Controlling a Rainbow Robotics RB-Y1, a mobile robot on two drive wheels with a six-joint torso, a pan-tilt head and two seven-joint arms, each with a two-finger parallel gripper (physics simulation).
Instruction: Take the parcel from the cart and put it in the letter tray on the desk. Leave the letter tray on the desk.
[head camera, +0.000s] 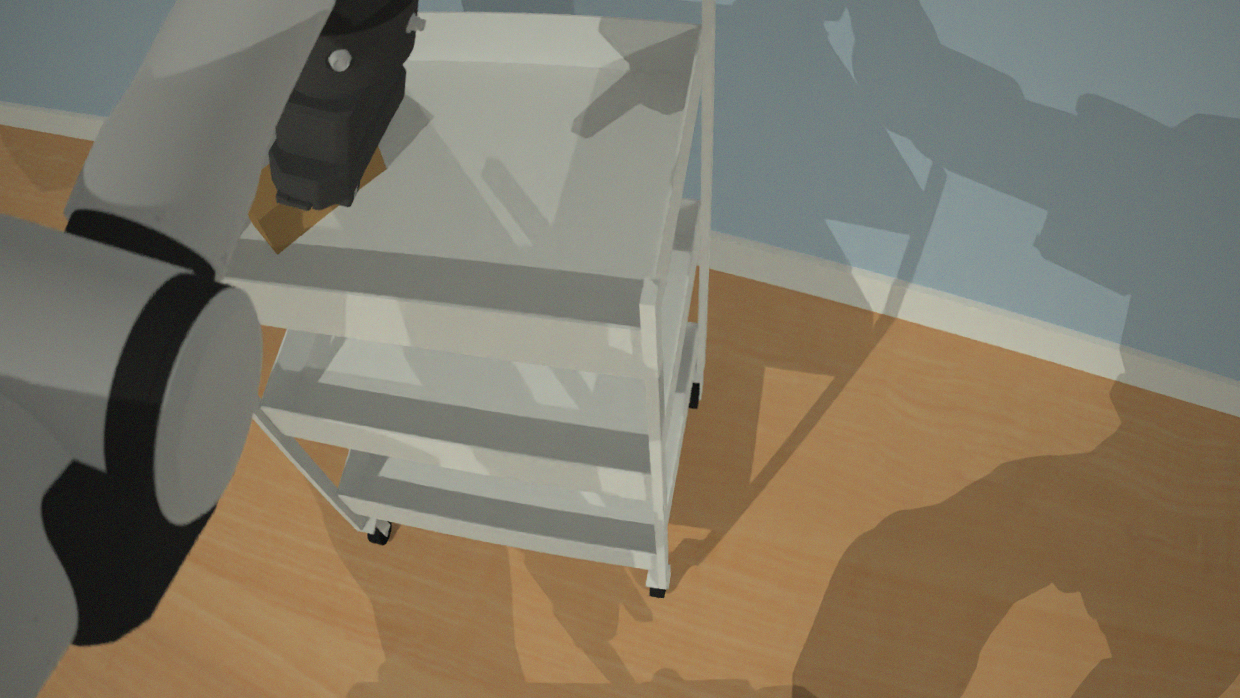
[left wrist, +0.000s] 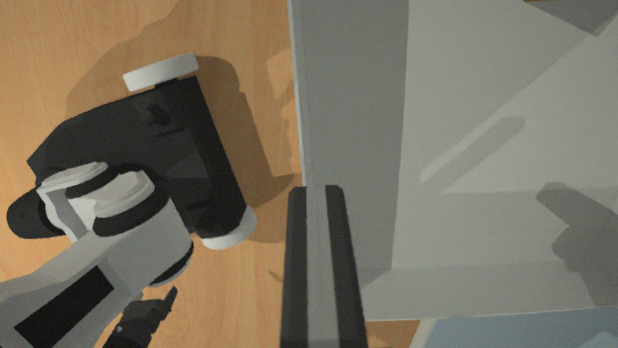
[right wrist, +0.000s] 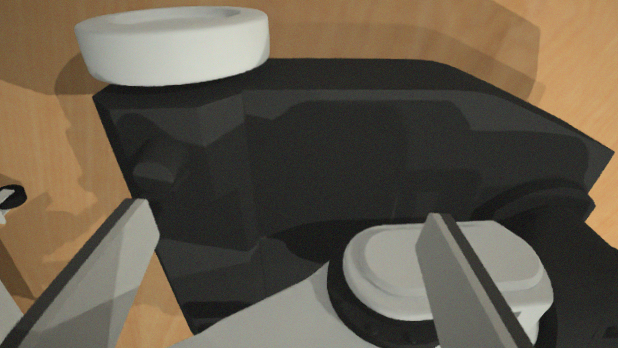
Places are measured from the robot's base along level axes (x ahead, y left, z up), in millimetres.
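Where they show: left gripper, fingertip midpoint: (head camera: 341, 196) (left wrist: 316, 204); right gripper, fingertip midpoint: (left wrist: 157, 290) (right wrist: 288, 224); robot's base at its link origin: (left wrist: 208, 144).
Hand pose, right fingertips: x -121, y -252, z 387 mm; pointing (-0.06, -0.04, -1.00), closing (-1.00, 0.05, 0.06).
Note:
Each offset is from my right fingertips to the top centre of the thing. "pt": to the spot under its first point. Level surfaces: height alone.
The brown parcel @(718 mm ahead, 567 mm left, 329 mm up) (head camera: 278, 228) lies at the left of the white cart's @(pt 543 mm ahead, 385 mm left, 303 mm up) (head camera: 485, 339) (left wrist: 352, 115) top tray, partly hidden behind my left gripper. A thin edge of the parcel @(pt 744 mm ahead, 502 mm left, 306 mm up) (left wrist: 550, 0) shows at the top of the left wrist view. My left gripper (head camera: 314, 206) (left wrist: 316, 204) is shut and empty. In the left wrist view its fingertips overlap the cart's side wall; their height above it is unclear. My right gripper (right wrist: 288, 224) is open and empty, over the robot's own base. The desk and letter tray do not show.
The cart has two lower shelves and stands on casters on the wood floor @(385 mm down) (head camera: 954, 416). A blue wall (head camera: 1084, 216) with a pale skirting board runs behind it. The robot's dark wheeled base (left wrist: 165, 135) (right wrist: 340, 150) is beside the cart in the left wrist view.

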